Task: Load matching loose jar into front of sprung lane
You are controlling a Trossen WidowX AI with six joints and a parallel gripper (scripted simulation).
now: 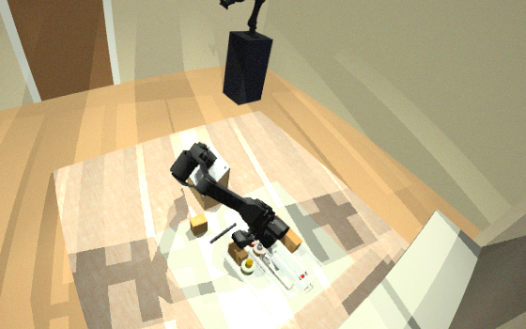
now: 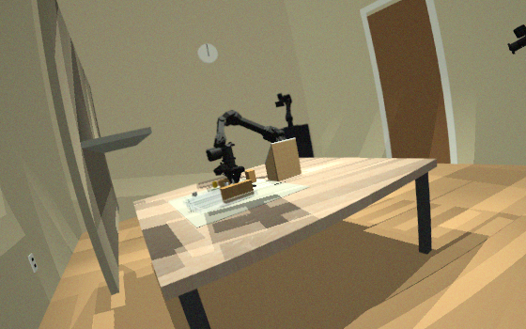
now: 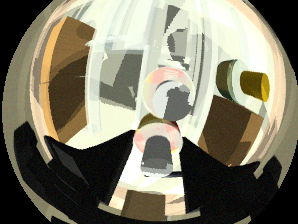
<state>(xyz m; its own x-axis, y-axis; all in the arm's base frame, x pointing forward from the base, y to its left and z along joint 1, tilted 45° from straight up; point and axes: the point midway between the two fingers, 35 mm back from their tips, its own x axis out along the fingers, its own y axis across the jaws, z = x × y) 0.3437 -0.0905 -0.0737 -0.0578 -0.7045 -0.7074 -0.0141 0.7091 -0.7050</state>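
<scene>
The thin dark rod is 10 cm behind my gripper tip, 6 cm to the right of it and 3 cm below it. From my gripper tip the other things lie so: clear sprung lane 15 cm ahead, 2 cm to the left, 2 cm below.
</scene>
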